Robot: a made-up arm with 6 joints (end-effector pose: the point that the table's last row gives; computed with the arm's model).
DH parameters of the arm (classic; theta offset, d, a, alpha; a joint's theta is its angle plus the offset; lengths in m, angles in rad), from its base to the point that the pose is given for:
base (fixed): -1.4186 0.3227 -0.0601 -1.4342
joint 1: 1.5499 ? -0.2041 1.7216
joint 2: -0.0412 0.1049 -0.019 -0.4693
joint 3: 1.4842 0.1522 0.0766 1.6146
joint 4: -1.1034 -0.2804 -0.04 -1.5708
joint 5: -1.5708 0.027 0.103 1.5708
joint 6: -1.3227 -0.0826 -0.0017 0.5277
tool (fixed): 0.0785 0.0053 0 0
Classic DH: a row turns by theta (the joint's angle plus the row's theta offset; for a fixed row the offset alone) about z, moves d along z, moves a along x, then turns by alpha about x.
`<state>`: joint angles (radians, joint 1 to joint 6).
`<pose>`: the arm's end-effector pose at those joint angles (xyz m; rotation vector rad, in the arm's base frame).
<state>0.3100 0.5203 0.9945 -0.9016 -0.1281 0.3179</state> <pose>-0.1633 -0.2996 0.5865 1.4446 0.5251 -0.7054</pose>
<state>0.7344 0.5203 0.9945 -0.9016 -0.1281 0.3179</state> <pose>-0.1279 -0.3850 0.4259 1.7880 0.7939 -0.6200</pose>
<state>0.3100 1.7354 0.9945 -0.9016 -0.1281 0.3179</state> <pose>-0.2351 -0.2379 0.3820 1.7294 -0.6325 -0.0399</pose>
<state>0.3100 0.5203 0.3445 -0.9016 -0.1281 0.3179</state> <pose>-0.0785 -0.2642 0.6707 0.9668 0.8604 -1.1489</pose>
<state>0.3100 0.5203 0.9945 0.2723 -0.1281 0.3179</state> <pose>-0.1474 -0.3301 0.6078 2.2210 1.4370 -0.8851</pose>
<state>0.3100 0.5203 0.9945 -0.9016 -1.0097 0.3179</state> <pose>-0.1087 -0.3830 0.6283 1.8695 -0.2946 -1.0537</pose>
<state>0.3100 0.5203 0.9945 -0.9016 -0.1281 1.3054</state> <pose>-0.1616 -0.3001 0.5841 1.6955 0.2159 0.3289</pose>
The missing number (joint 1, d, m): -0.0284
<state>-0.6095 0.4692 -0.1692 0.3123 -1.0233 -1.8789</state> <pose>-0.0603 0.0591 0.8386 -0.0349 -0.0292 1.4261</pose>
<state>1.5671 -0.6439 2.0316 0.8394 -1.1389 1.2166</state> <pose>-0.0754 -0.1487 -0.0342 -1.0507 -1.2482 1.1837</pose>
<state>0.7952 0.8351 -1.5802 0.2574 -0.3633 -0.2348</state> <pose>0.1913 -0.2817 0.3919 0.8637 -0.9415 2.4893</pose>
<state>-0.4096 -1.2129 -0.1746 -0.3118 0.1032 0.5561</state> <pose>0.1611 -0.0399 0.4861 0.5790 -1.3073 2.5327</pose>
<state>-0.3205 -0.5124 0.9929 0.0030 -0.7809 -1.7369</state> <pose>0.0091 -0.1609 0.7518 0.6463 -0.6689 1.9740</pose>
